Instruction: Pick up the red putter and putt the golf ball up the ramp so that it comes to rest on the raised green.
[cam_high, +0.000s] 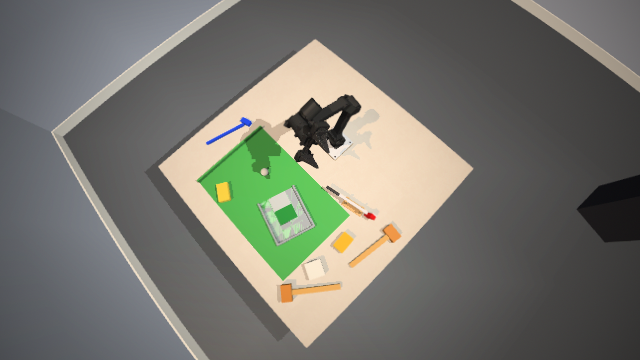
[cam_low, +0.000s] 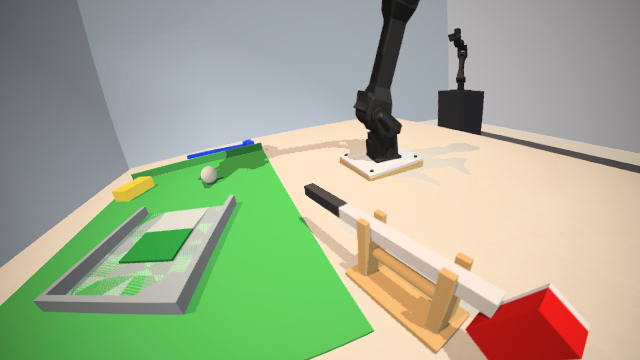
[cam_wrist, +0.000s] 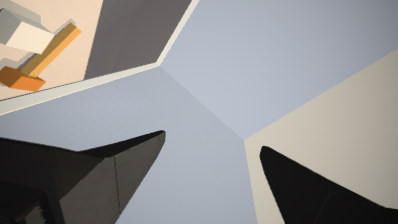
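The red putter lies 47 cm below my gripper tip, 12 cm to the left of it and 8 cm behind it. From my gripper tip the other things lie so: white golf ball: 50 cm below, 29 cm to the right, 20 cm ahead; wooden rack: 50 cm below, 14 cm to the left, 8 cm behind; green mat: 53 cm below, 25 cm ahead, 16 cm to the right.
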